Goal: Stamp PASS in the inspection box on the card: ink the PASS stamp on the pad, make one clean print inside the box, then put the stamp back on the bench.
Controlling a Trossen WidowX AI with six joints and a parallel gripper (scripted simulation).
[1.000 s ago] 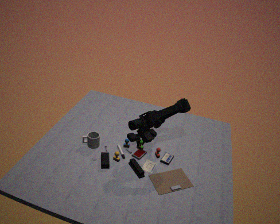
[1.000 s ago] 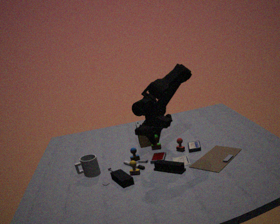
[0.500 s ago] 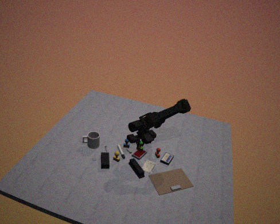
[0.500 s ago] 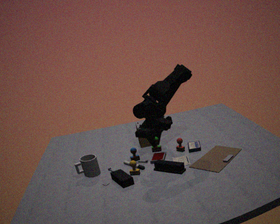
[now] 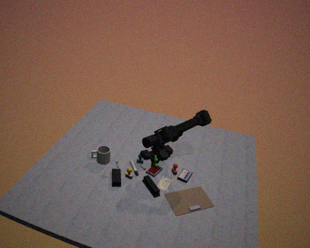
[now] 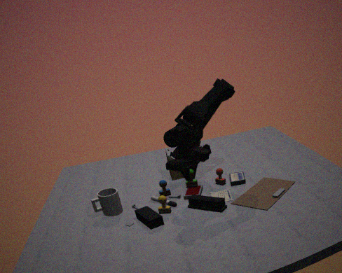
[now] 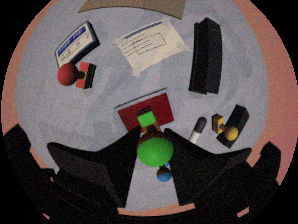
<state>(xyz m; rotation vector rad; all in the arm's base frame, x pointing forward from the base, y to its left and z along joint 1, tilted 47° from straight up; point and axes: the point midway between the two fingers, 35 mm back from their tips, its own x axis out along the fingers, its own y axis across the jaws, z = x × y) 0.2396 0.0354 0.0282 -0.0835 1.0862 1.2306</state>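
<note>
Now: the red ink pad 6 cm below my gripper tip. From my gripper tip the other things lie so: blue-knobbed stamp: 4 cm behind, 11 cm to the right, 4 cm below; white marker: 5 cm ahead, 10 cm to the right, 5 cm below; green-knobbed stamp: right at my gripper tip.
</note>
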